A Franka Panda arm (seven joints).
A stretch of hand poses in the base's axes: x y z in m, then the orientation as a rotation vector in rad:
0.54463, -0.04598, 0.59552, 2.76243, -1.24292, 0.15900
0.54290, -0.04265, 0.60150, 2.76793, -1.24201, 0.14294
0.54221, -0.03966, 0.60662, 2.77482, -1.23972, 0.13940
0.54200, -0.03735, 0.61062, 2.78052, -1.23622, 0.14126
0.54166, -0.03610, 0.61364, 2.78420, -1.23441, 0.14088
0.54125, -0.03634, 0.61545, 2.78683, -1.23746, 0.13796
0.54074, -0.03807, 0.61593, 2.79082, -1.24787, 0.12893
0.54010, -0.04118, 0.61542, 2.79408, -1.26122, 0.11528
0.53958, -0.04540, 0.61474, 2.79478, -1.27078, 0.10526
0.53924, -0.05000, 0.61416, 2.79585, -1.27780, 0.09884
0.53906, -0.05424, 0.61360, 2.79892, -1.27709, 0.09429
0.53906, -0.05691, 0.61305, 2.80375, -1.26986, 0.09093
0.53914, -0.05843, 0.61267, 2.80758, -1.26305, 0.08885
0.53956, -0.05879, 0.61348, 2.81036, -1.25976, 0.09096
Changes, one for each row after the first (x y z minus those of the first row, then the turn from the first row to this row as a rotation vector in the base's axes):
-0.00173, 0.00333, 0.00598, 0.00786, 0.00831, 0.00165
-0.00242, 0.00632, 0.01110, 0.01352, 0.00868, 0.00500
-0.00263, 0.00863, 0.01510, 0.01649, 0.00635, 0.00887
-0.00297, 0.00988, 0.01812, 0.01895, 0.00572, 0.01105
-0.00338, 0.00964, 0.01993, 0.02300, 0.00605, 0.01000
-0.00389, 0.00791, 0.02041, 0.03247, 0.00819, 0.00492
-0.00453, 0.00480, 0.01990, 0.04359, 0.01275, -0.00221
-0.00505, 0.00058, 0.01922, 0.05031, 0.01667, -0.00781
-0.00539, -0.00402, 0.01864, 0.05550, 0.01876, -0.01171
-0.00557, -0.00826, 0.01808, 0.05885, 0.02062, -0.01050
-0.00557, -0.01093, 0.01753, 0.06080, 0.02249, -0.00500
-0.00549, -0.01245, 0.01715, 0.06181, 0.02384, 0.00000
-0.00507, -0.01281, 0.01796, 0.06232, 0.02229, 0.00282

